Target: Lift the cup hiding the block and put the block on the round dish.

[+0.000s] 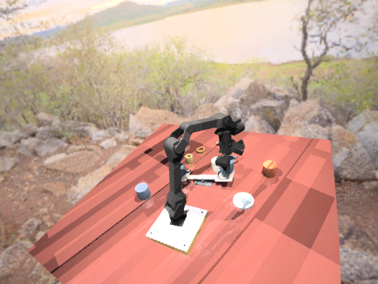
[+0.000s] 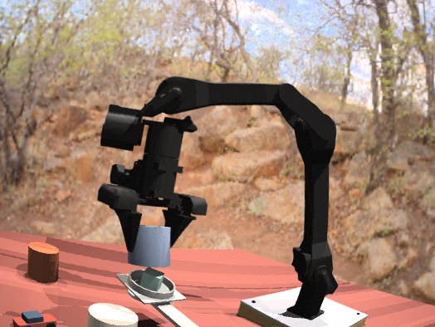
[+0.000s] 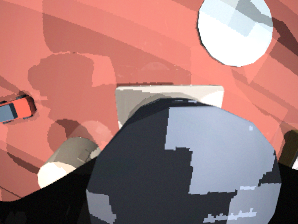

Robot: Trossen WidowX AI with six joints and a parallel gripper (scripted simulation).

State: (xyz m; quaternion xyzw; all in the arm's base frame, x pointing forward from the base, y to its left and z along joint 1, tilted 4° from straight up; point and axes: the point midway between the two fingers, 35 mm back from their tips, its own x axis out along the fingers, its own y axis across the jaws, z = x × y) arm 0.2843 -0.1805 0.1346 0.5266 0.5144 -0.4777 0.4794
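My gripper tip is 10 mm to the right of the green block and 50 mm above it. Round my gripper tip: white round dish 100 mm behind, 90 mm to the right, 130 mm below; balance 140 mm to the left, 100 mm below; cream cylinder 110 mm ahead, 70 mm to the left, 100 mm below.
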